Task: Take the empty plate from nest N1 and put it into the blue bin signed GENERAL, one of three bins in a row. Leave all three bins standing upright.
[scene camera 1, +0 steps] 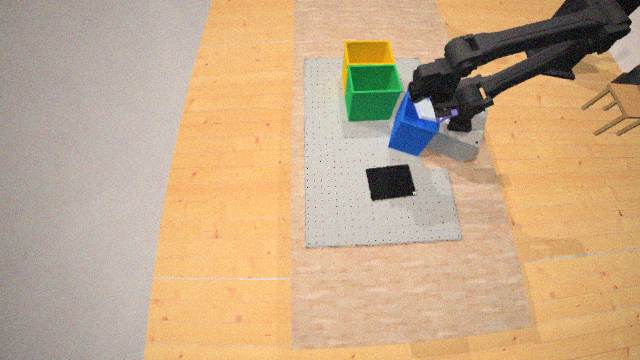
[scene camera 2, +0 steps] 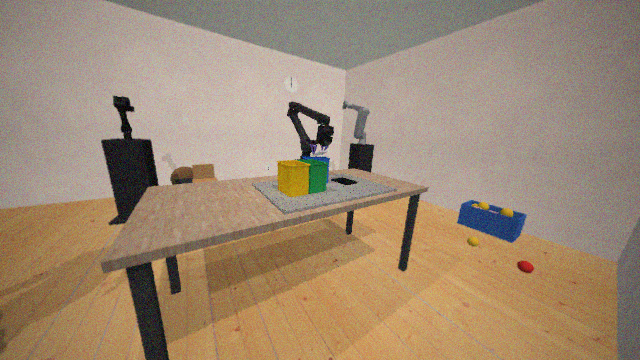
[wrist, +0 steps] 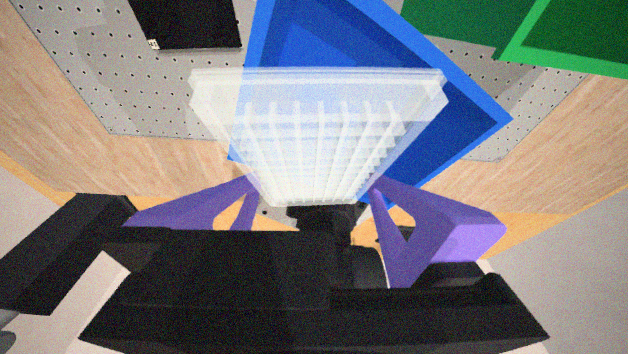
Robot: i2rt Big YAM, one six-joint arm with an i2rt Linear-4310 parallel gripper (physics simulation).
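Seen in the pictures: gripper, fingertip midpoint: (scene camera 1: 434, 111) (scene camera 2: 317, 154) (wrist: 313, 177); arm's base, link origin: (scene camera 1: 457, 117).
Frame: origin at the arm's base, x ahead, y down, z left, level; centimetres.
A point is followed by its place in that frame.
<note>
A clear white plate (scene camera 1: 425, 109) @(x 16.9, y -11.0, z 7.1 cm) (wrist: 320, 130) @(x 18.2, y -11.4, z 6.3 cm) is held flat over the open top of the blue bin (scene camera 1: 412, 135) @(x 17.8, y -0.1, z 10.2 cm) (scene camera 2: 323, 161) @(x 22.4, y -4.2, z 4.9 cm) (wrist: 435, 140) @(x 15.5, y -3.4, z -6.5 cm). My gripper (scene camera 1: 441, 113) @(x 12.4, y -7.9, z 5.1 cm) (scene camera 2: 319, 149) @(x 12.4, y -7.9, z 5.1 cm) (wrist: 313, 177) @(x 12.4, y -7.9, z 5.1 cm) is shut on the plate, one purple finger at each side of its near end. The plate's far left corner reaches past the bin's rim in the wrist view. The blue bin is turned askew to the green bin (scene camera 1: 372, 106) @(x 31.4, y 2.6, z -2.6 cm) (scene camera 2: 318, 177) @(x 40.6, y 2.3, z -7.5 cm) (wrist: 585, 35) @(x 26.3, y -0.2, z -15.4 cm); its sign does not show. The yellow bin (scene camera 1: 369, 51) @(x 33.4, y -1.2, z -27.6 cm) (scene camera 2: 293, 180) @(x 43.3, y 2.4, z -24.2 cm) stands upright beyond the green one. The black nest (scene camera 1: 391, 182) @(x 22.7, y 10.7, z 23.9 cm) (scene camera 2: 344, 181) @(x 25.6, y 10.8, z 21.8 cm) (wrist: 190, 22) @(x 17.7, y 10.8, z 21.7 cm) bears no plate.
The bins and nest are on a grey perforated board (scene camera 1: 330, 200) @(x 44.1, y 11.9, z 32.3 cm) (scene camera 2: 280, 202) @(x 49.5, y 11.9, z -33.2 cm) (wrist: 170, 110) @(x 4.2, y 11.9, z 28.6 cm) on the wooden table (scene camera 1: 400, 290) @(x 18.6, y 13.2, z 60.7 cm) (scene camera 2: 200, 215) @(x 49.9, y 13.2, z -68.6 cm). A grey block (scene camera 1: 457, 147) @(x -1.3, y 5.3, z 9.8 cm) is close beside the blue bin, near the arm's base. The green bin's near corner is close to the blue bin.
</note>
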